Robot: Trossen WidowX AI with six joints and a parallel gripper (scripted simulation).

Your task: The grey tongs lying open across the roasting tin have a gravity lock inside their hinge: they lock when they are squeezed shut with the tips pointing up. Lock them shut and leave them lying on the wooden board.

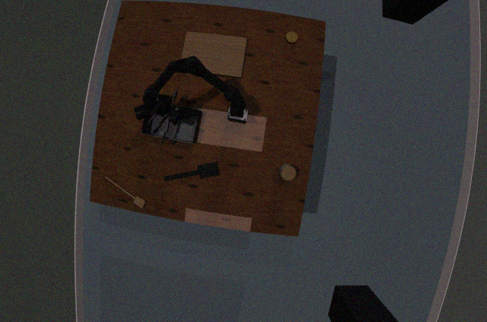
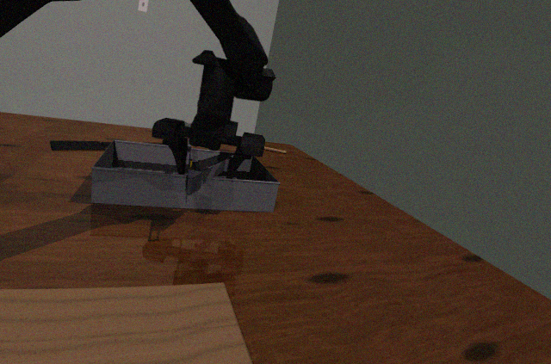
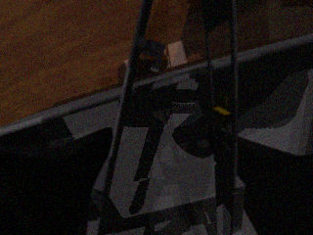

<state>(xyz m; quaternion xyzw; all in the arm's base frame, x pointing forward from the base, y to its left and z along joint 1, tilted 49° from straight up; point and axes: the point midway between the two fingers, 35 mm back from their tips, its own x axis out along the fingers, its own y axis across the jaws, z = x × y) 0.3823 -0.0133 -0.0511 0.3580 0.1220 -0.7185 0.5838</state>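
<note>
Now: gripper tip 5 cm to the right of the grey roasting tin and 2 cm past it. The rest, counted from my gripper tip: black spatula 32 cm to the left, 18 cm behind, 3 cm below; light wooden board 36 cm to the right, 20 cm behind, 2 cm below; small yellow cylinder 64 cm behind, 52 cm to the right, 2 cm below.
</note>
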